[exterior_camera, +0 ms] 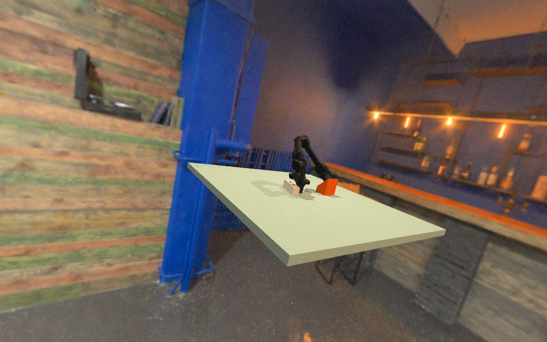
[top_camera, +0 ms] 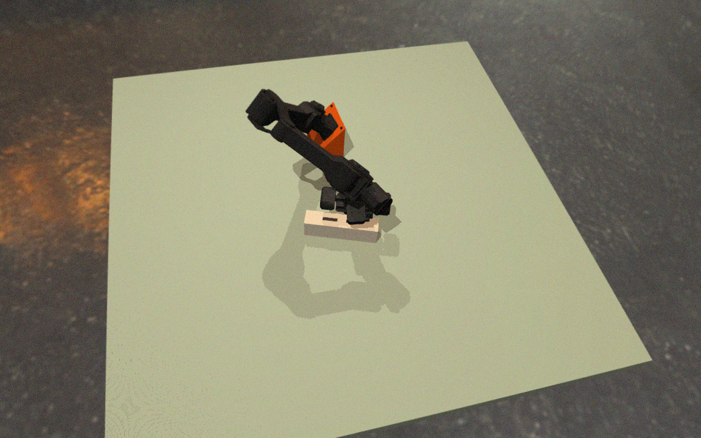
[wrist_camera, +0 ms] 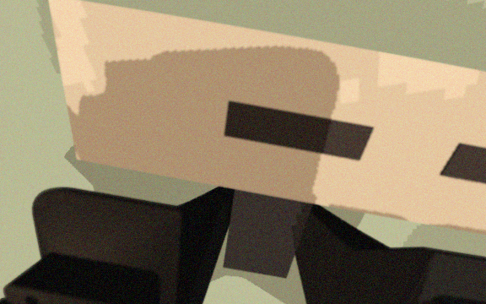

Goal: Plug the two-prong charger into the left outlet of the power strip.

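Now: gripper tip 1 cm to the left of the dark grey charger, 1 cm below it and 1 cm short of it.
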